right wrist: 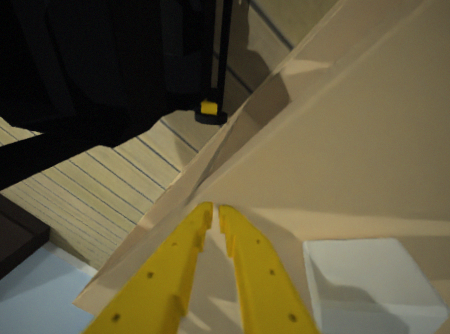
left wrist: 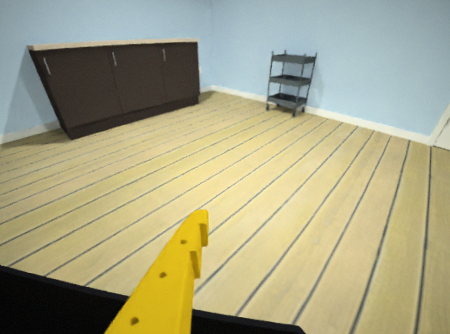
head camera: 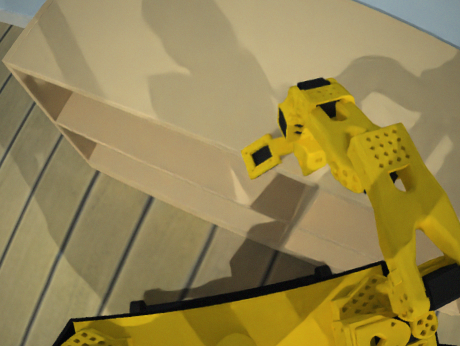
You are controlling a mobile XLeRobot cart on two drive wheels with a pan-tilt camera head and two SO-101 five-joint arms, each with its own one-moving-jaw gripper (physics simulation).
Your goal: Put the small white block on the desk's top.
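Frame: origin at the left arm's base, x right, y back, z down, level; metres.
Where they show: left hand, tool point: (left wrist: 208,223); right hand, tool point: (right wrist: 212,211) (head camera: 305,171); right arm's base, link origin: (head camera: 395,323).
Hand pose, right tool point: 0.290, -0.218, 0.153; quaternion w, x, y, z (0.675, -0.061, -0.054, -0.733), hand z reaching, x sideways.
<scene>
After its pixels a point has its place, as x, y, z.
The desk (head camera: 110,35) @(0.037, -0.527, 0.164) (right wrist: 375,150) @(0.252, -0.272, 0.164) has a pale wooden top with open shelves along its front. The white block (right wrist: 370,280) @(0.296, -0.286, 0.144) rests on the desk's top in the right wrist view, at the lower right, beside and apart from the jaws; it does not show in the head view. My right gripper (right wrist: 216,206) @(0.290, -0.218, 0.154) is over the desk's top near its front edge, with its jaw tips together and nothing between them; my right arm hides the jaws in the head view. My left gripper (left wrist: 202,217) shows one notched jaw, so it is fully open and empty, away from the desk.
My cart's yellow body (head camera: 200,325) @(0.128, -0.046, 0.000) stands before the desk's shelves. The right arm (head camera: 405,190) reaches over the desk's front edge. A dark cabinet (left wrist: 140,80) @(1.398, 2.512, 0.287) and a grey trolley (left wrist: 294,59) @(-0.396, 2.969, 0.072) stand by the blue walls, across the plank floor (left wrist: 280,200) @(-0.188, 1.221, 0.774).
</scene>
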